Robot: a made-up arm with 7 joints. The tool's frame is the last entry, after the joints.
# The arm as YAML. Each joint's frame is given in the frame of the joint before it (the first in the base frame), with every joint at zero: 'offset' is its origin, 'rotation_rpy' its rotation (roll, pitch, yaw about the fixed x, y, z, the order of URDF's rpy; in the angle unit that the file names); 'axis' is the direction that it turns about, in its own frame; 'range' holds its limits. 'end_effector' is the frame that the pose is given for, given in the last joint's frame.
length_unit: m
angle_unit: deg
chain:
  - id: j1
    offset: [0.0, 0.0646, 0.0]
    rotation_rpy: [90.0, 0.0, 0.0]
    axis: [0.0, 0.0, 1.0]
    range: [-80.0, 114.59]
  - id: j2
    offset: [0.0, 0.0, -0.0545]
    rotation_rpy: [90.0, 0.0, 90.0]
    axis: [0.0, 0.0, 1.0]
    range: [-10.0, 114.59]
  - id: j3
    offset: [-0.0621, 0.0, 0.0]
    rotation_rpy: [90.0, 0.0, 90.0]
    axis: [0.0, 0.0, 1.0]
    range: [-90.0, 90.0]
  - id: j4
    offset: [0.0, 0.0, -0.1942]
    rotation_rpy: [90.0, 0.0, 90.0]
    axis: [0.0, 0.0, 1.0]
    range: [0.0, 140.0]
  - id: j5
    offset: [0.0, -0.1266, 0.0]
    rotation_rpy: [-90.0, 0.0, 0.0]
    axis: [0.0, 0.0, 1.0]
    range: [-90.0, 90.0]
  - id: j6
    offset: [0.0, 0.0, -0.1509]
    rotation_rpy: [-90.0, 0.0, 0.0]
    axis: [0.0, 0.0, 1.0]
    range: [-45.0, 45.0]
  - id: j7
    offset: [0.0, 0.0, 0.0]
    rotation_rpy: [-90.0, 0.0, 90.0]
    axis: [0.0, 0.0, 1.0]
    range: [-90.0, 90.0]
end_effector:
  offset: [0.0, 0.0, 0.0]
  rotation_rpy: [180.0, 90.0, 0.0]
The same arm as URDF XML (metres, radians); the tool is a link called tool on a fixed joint. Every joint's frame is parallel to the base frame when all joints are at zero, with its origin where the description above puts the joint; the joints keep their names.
<robot name="arm">
  <joint name="tool_fixed" type="fixed">
    <parent link="link7"/>
    <child link="tool"/>
    <origin xyz="0.0000 0.0000 0.0000"/>
  </joint>
  <joint name="j7" type="revolute">
    <parent link="link6"/>
    <child link="link7"/>
    <origin xyz="0.0000 0.0000 0.0000"/>
    <axis xyz="-1 0 0"/>
    <limit lower="-1.5708" upper="1.5708"/>
  </joint>
  <joint name="j6" type="revolute">
    <parent link="link5"/>
    <child link="link6"/>
    <origin xyz="0.0000 0.0000 -0.1509"/>
    <axis xyz="0 1 0"/>
    <limit lower="-0.7854" upper="0.7854"/>
  </joint>
  <joint name="j5" type="revolute">
    <parent link="link4"/>
    <child link="link5"/>
    <origin xyz="0.0000 0.0000 -0.1266"/>
    <axis xyz="0 0 1"/>
    <limit lower="-1.5708" upper="1.5708"/>
  </joint>
  <joint name="j4" type="revolute">
    <parent link="link3"/>
    <child link="link4"/>
    <origin xyz="0.0000 0.0000 -0.1942"/>
    <axis xyz="0 -1 0"/>
    <limit lower="0.0000" upper="2.4435"/>
  </joint>
  <joint name="j3" type="revolute">
    <parent link="link2"/>
    <child link="link3"/>
    <origin xyz="0.0000 0.0000 -0.0621"/>
    <axis xyz="0 0 1"/>
    <limit lower="-1.5708" upper="1.5708"/>
  </joint>
  <joint name="j2" type="revolute">
    <parent link="link1"/>
    <child link="link2"/>
    <origin xyz="0.0000 0.0545 0.0000"/>
    <axis xyz="1 0 0"/>
    <limit lower="-0.1745" upper="2.0000"/>
  </joint>
  <joint name="j1" type="revolute">
    <parent link="base_link"/>
    <child link="link1"/>
    <origin xyz="0.0000 0.0646 0.0000"/>
    <axis xyz="0 -1 0"/>
    <limit lower="-1.3963" upper="2.0000"/>
  </joint>
  <link name="base_link"/>
  <link name="link1"/>
  <link name="link2"/>
  <link name="link3"/>
  <link name="link4"/>
  <link name="link5"/>
  <link name="link6"/>
  <link name="link7"/>
  <link name="tool"/>
</robot>

